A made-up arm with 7 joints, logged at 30 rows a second.
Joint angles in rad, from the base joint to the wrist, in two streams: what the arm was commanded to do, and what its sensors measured. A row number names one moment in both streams.
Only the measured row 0 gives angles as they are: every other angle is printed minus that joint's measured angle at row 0.
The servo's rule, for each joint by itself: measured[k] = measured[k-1] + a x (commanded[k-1-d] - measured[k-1]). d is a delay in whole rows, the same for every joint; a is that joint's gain. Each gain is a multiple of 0.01, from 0.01 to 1. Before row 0 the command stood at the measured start. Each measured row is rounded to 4 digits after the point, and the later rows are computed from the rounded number. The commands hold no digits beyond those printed.
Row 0, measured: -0.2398 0.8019 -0.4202 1.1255 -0.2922 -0.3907 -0.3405
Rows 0 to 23, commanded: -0.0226 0.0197 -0.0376 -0.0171 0.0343 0.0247 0.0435; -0.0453 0.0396 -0.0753 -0.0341 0.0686 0.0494 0.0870; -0.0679 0.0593 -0.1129 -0.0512 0.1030 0.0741 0.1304; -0.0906 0.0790 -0.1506 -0.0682 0.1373 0.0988 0.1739; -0.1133 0.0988 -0.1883 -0.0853 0.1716 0.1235 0.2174; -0.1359 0.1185 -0.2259 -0.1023 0.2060 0.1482 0.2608; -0.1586 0.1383 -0.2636 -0.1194 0.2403 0.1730 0.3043; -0.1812 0.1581 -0.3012 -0.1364 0.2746 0.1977 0.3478; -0.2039 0.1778 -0.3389 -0.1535 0.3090 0.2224 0.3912; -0.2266 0.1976 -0.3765 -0.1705 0.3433 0.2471 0.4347; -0.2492 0.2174 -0.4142 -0.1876 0.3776 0.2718 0.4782; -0.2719 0.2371 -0.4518 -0.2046 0.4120 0.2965 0.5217; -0.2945 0.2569 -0.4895 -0.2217 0.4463 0.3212 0.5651; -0.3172 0.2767 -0.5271 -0.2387 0.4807 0.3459 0.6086; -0.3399 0.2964 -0.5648 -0.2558 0.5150 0.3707 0.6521; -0.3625 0.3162 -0.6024 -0.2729 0.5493 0.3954 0.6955; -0.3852 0.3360 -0.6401 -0.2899 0.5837 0.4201 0.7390; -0.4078 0.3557 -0.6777 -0.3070 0.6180 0.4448 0.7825; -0.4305 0.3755 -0.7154 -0.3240 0.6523 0.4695 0.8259; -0.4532 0.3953 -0.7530 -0.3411 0.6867 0.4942 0.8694; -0.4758 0.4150 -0.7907 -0.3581 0.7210 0.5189 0.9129; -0.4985 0.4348 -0.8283 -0.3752 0.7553 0.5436 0.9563; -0.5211 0.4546 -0.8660 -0.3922 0.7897 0.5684 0.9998; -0.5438 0.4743 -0.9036 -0.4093 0.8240 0.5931 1.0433
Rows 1 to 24, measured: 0.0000 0.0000 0.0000 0.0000 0.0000 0.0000 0.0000; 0.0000 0.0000 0.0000 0.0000 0.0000 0.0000 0.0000; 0.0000 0.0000 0.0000 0.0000 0.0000 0.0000 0.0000; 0.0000 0.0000 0.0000 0.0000 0.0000 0.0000 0.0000; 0.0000 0.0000 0.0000 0.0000 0.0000 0.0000 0.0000; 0.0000 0.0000 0.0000 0.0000 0.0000 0.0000 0.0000; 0.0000 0.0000 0.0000 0.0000 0.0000 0.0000 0.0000; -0.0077 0.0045 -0.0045 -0.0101 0.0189 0.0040 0.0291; -0.0205 0.0126 -0.0130 -0.0243 0.0462 0.0113 0.0679; -0.0366 0.0233 -0.0250 -0.0402 0.0774 0.0213 0.1098; -0.0550 0.0361 -0.0401 -0.0567 0.1103 0.0337 0.1527; -0.0748 0.0505 -0.0579 -0.0736 0.1440 0.0481 0.1960; -0.0956 0.0661 -0.0781 -0.0905 0.1781 0.0641 0.2394; -0.1170 0.0827 -0.1004 -0.1076 0.2123 0.0815 0.2829; -0.1388 0.1000 -0.1245 -0.1246 0.2466 0.1001 0.3264; -0.1609 0.1179 -0.1502 -0.1417 0.2809 0.1197 0.3698; -0.1832 0.1362 -0.1774 -0.1587 0.3152 0.1401 0.4133; -0.2056 0.1549 -0.2058 -0.1758 0.3495 0.1612 0.4568; -0.2281 0.1738 -0.2353 -0.1928 0.3839 0.1828 0.5003; -0.2507 0.1929 -0.2658 -0.2099 0.4182 0.2049 0.5437; -0.2733 0.2122 -0.2972 -0.2269 0.4526 0.2275 0.5872; -0.2959 0.2316 -0.3293 -0.2440 0.4869 0.2504 0.6307; -0.3185 0.2511 -0.3621 -0.2611 0.5212 0.2736 0.6741; -0.3412 0.2706 -0.3955 -0.2781 0.5556 0.2970 0.7176
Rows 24 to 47, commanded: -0.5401 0.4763 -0.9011 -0.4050 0.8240 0.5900 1.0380; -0.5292 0.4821 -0.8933 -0.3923 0.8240 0.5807 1.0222; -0.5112 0.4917 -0.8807 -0.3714 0.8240 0.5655 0.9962; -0.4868 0.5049 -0.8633 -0.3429 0.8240 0.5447 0.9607; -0.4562 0.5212 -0.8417 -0.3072 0.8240 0.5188 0.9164; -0.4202 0.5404 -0.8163 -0.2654 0.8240 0.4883 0.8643; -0.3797 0.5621 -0.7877 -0.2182 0.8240 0.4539 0.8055; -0.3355 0.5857 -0.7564 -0.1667 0.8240 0.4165 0.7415; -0.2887 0.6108 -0.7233 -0.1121 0.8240 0.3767 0.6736; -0.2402 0.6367 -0.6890 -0.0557 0.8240 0.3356 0.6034; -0.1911 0.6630 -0.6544 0.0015 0.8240 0.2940 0.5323; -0.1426 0.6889 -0.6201 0.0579 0.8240 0.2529 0.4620; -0.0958 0.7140 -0.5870 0.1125 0.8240 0.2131 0.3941; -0.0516 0.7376 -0.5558 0.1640 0.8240 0.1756 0.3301; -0.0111 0.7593 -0.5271 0.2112 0.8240 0.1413 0.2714; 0.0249 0.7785 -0.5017 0.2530 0.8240 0.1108 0.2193; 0.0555 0.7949 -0.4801 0.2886 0.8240 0.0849 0.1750; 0.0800 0.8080 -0.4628 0.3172 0.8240 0.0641 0.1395; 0.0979 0.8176 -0.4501 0.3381 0.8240 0.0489 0.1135; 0.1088 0.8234 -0.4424 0.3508 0.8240 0.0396 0.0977; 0.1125 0.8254 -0.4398 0.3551 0.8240 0.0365 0.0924; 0.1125 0.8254 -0.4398 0.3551 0.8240 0.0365 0.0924; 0.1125 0.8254 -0.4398 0.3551 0.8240 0.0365 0.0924; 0.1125 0.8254 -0.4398 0.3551 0.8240 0.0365 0.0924
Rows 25 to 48, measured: -0.3638 0.2902 -0.4294 -0.2952 0.5899 0.3206 0.7611; -0.3865 0.3098 -0.4637 -0.3122 0.6242 0.3444 0.8045; -0.4092 0.3295 -0.4984 -0.3293 0.6586 0.3684 0.8480; -0.4318 0.3492 -0.5335 -0.3463 0.6929 0.3925 0.8915; -0.4545 0.3689 -0.5689 -0.3634 0.7272 0.4167 0.9349; -0.4771 0.3886 -0.6046 -0.3804 0.7616 0.4410 0.9784; -0.4998 0.4083 -0.6405 -0.3975 0.7959 0.4653 1.0219; -0.5135 0.4239 -0.6718 -0.4019 0.8114 0.4853 1.0327; -0.5188 0.4373 -0.6984 -0.3962 0.8183 0.5006 1.0257; -0.5162 0.4498 -0.7203 -0.3816 0.8214 0.5110 1.0059; -0.5062 0.4625 -0.7375 -0.3588 0.8228 0.5164 0.9756; -0.4892 0.4760 -0.7500 -0.3284 0.8235 0.5168 0.9359; -0.4657 0.4908 -0.7580 -0.2912 0.8238 0.5122 0.8879; -0.4365 0.5072 -0.7616 -0.2481 0.8239 0.5029 0.8327; -0.4022 0.5253 -0.7610 -0.2001 0.8240 0.4891 0.7716; -0.3636 0.5450 -0.7565 -0.1482 0.8240 0.4711 0.7059; -0.3216 0.5661 -0.7484 -0.0936 0.8240 0.4494 0.6372; -0.2772 0.5884 -0.7371 -0.0375 0.8240 0.4245 0.5669; -0.2314 0.6115 -0.7231 0.0188 0.8240 0.3970 0.4966; -0.1853 0.6351 -0.7068 0.0741 0.8240 0.3676 0.4279; -0.1398 0.6587 -0.6887 0.1271 0.8240 0.3369 0.3624; -0.0960 0.6818 -0.6693 0.1767 0.8240 0.3056 0.3014; -0.0549 0.7040 -0.6492 0.2217 0.8240 0.2744 0.2464; -0.0174 0.7249 -0.6289 0.2612 0.8240 0.2441 0.1986
